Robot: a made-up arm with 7 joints. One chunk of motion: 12 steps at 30 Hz.
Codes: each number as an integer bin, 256 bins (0 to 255) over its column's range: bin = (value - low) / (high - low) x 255, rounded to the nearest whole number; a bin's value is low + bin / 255 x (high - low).
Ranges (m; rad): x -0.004..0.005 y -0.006..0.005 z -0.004..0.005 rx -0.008..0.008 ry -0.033..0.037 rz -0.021..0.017
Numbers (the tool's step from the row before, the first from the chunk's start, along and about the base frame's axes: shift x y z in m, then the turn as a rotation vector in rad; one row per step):
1: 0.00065 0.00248 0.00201 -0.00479 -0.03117 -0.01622
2: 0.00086 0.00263 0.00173 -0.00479 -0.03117 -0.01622
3: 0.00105 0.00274 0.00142 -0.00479 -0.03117 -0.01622
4: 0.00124 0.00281 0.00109 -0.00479 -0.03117 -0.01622
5: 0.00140 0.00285 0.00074 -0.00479 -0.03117 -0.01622
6: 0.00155 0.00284 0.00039 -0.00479 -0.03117 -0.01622
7: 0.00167 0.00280 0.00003 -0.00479 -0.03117 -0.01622
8: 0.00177 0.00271 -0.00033 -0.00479 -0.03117 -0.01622
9: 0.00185 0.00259 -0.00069 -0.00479 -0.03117 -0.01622
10: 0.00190 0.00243 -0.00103 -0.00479 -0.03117 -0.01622
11: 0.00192 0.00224 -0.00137 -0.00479 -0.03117 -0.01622
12: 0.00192 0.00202 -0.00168 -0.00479 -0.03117 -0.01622
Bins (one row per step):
1: 132 197 170 51 7 32
2: 138 200 162 51 7 32
3: 143 203 154 51 7 32
4: 148 204 144 51 7 32
5: 153 205 134 51 7 32
6: 157 205 124 51 7 32
7: 161 204 114 51 7 32
8: 163 202 104 51 7 32
9: 166 199 94 51 7 32
10: 167 195 84 51 7 32
11: 168 191 75 51 7 32
12: 168 186 66 51 7 32

